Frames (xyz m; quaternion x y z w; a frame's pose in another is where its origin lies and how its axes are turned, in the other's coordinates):
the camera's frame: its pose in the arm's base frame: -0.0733 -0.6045 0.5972 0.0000 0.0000 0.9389 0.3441
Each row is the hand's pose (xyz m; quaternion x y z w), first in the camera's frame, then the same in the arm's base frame.
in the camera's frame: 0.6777 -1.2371 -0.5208 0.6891 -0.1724 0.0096 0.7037
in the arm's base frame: 0.2089 0.7775 0.0764 0.3990 0.5877 0.6641 0.2332
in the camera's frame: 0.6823 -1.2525 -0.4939 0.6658 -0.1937 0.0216 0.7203
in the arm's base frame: 0.2153 0.7923 0.1033 0.4110 0.5585 0.6837 0.2276
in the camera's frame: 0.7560 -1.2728 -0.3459 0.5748 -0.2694 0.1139 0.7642
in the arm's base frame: 0.1722 0.8554 0.2513 0.4508 0.4470 0.7567 0.1560
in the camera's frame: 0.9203 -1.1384 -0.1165 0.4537 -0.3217 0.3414 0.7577
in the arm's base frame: -0.0400 0.8590 0.4807 -0.4582 -0.3153 -0.8289 0.0598
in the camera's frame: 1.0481 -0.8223 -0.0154 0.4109 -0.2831 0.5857 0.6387
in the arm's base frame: -0.3418 0.7003 0.5818 -0.4072 -0.2884 -0.8013 0.3302
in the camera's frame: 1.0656 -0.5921 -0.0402 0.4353 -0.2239 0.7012 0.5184
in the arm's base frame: -0.5039 0.5360 0.5570 -0.3600 -0.3317 -0.7280 0.4800
